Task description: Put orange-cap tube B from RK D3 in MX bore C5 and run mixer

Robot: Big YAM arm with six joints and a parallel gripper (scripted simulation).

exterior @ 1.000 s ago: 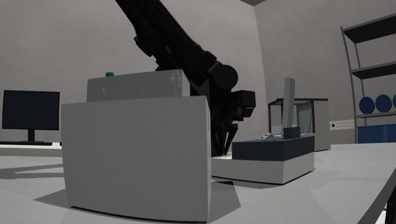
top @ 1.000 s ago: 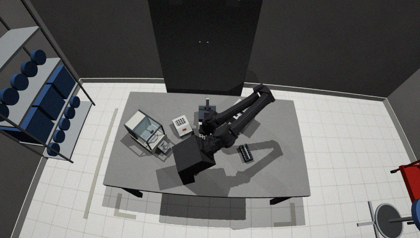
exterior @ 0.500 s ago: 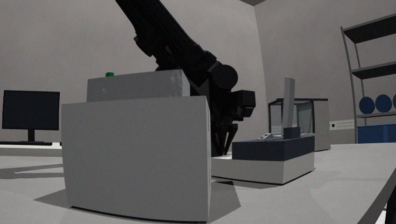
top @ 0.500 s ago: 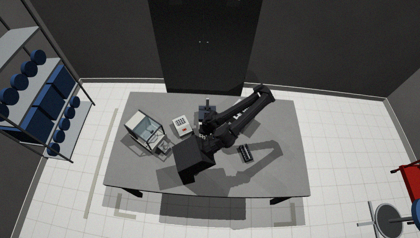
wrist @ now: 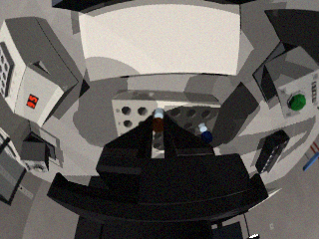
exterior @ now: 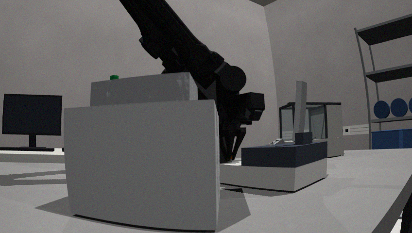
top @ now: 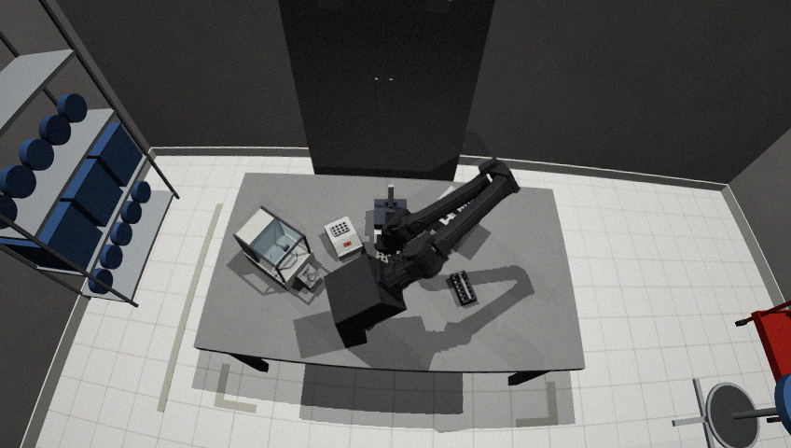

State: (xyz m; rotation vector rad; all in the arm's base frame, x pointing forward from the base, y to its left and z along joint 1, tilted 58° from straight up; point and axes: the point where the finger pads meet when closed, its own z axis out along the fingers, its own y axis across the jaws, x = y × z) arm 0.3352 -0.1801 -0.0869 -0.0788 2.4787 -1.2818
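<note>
Right now my hand is 4 cm above the tube rack RK, 3 cm past it and 1 cm to the left of it. Also, from my hand: yellow-capped tube: 25 cm to the right, 16 cm ahead, 11 cm above; then dry block: 19 cm to the left, 9 cm ahead, 2 cm below; then green start key: 18 cm to the right, 3 cm ahead, 2 cm above.
</note>
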